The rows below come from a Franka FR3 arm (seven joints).
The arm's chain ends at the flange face. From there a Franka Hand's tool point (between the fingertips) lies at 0.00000 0.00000 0.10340 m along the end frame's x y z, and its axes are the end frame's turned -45 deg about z.
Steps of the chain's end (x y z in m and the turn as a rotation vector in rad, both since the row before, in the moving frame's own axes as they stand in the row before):
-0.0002, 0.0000, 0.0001, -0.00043, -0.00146, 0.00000
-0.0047, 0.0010, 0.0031, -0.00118, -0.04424, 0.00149
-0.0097, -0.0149, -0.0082, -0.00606, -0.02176, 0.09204
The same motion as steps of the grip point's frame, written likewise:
-0.0003, -0.0002, 0.0001, 0.00073, -0.00134, 0.00000
-0.0073, -0.0058, 0.0030, 0.03045, -0.03212, 0.00149
0.0017, -0.0186, -0.0082, 0.01110, -0.01967, 0.09204

